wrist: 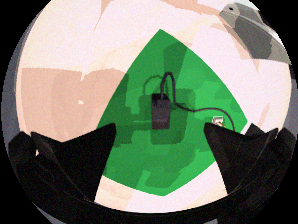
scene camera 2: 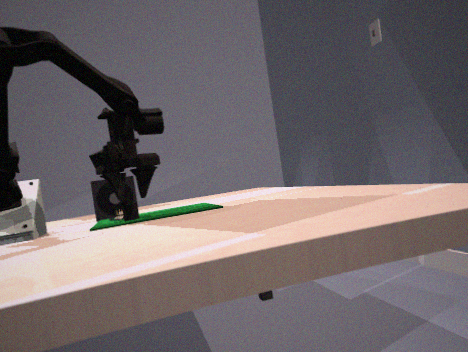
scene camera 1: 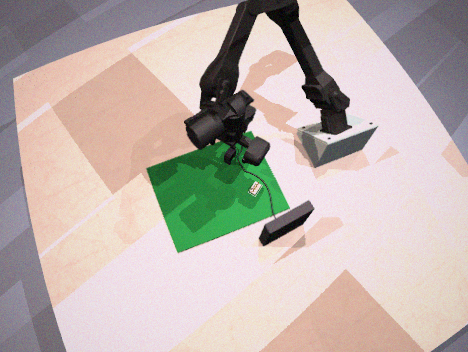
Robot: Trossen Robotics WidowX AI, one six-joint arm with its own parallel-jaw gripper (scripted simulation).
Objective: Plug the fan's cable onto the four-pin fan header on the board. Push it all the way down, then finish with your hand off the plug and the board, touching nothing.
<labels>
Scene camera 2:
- gripper: 131,199
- dark fan: 104,198
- green board: 159,214
</labels>
